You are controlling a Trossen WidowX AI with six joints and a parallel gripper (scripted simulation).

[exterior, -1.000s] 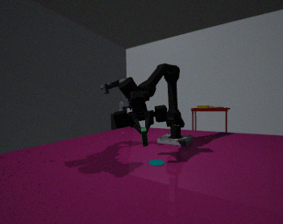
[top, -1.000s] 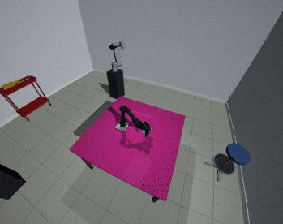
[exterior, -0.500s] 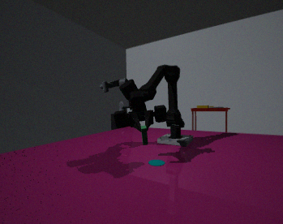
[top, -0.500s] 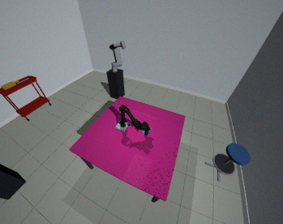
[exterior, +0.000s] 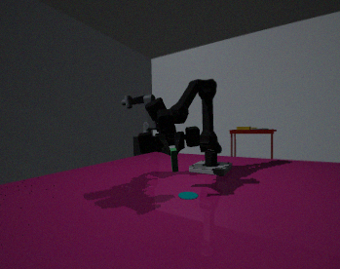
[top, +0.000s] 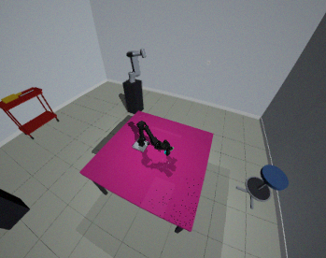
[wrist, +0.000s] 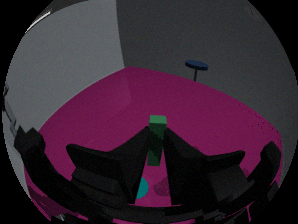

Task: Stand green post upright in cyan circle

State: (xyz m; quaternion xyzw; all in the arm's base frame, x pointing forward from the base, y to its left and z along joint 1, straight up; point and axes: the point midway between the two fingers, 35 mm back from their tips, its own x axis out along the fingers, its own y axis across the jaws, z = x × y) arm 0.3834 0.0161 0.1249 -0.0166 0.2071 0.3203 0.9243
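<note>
Right now my gripper tip is 14 cm above the cyan circle and 7 cm past it. The rest, counted from my gripper tip: green post: 2 cm below, 1 cm behind.
</note>
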